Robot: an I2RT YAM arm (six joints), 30 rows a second.
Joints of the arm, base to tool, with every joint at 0 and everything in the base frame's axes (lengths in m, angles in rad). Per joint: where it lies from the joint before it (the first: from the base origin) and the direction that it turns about. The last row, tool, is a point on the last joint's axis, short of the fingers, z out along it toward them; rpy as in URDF.
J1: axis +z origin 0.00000 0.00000 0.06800
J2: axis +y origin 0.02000 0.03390 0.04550
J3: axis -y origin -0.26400 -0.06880 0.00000
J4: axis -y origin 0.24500 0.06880 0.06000
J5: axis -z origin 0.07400 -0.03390 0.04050
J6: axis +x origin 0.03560 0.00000 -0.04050
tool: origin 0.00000 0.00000 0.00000 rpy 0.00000 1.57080 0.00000
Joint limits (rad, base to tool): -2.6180..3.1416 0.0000..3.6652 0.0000..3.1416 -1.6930..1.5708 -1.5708..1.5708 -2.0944..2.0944
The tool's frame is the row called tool.
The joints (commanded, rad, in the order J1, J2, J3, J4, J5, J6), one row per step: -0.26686, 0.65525, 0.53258, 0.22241, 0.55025, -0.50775; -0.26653, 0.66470, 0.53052, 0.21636, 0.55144, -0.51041; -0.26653, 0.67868, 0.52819, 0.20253, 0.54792, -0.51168; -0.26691, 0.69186, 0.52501, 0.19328, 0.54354, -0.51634; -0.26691, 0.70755, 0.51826, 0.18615, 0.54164, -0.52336; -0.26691, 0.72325, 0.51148, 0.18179, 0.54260, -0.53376; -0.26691, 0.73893, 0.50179, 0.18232, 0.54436, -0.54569; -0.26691, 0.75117, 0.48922, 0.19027, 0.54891, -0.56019; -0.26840, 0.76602, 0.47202, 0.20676, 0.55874, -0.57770; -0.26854, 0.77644, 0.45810, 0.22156, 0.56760, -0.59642; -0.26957, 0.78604, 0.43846, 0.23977, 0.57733, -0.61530; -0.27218, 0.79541, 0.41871, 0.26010, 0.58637, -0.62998
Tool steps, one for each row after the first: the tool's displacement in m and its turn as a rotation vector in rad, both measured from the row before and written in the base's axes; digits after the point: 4 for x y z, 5 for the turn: 0.0019, -0.0005, -0.0027, 0.00292, 0.01885, -0.00106; 0.0029, -0.0007, -0.0043, 0.00684, 0.03006, 0.00344; 0.0026, -0.0007, -0.0041, 0.00338, 0.02813, 0.00384; 0.0030, -0.0008, -0.0056, 0.00294, 0.03361, 0.00183; 0.0028, -0.0008, -0.0053, -0.00011, 0.03342, -0.00081; 0.0026, -0.0008, -0.0059, -0.00173, 0.03262, -0.00133; 0.0018, -0.0006, -0.0056, -0.00577, 0.02687, -0.00376; 0.0018, -0.0011, -0.0068, -0.00852, 0.02802, -0.01011; 0.0011, -0.0006, -0.0051, -0.01080, 0.02323, -0.00751; 0.0006, -0.0007, -0.0067, -0.01053, 0.02495, -0.00909; 0.0003, -0.0009, -0.0064, -0.00821, 0.01977, -0.01022
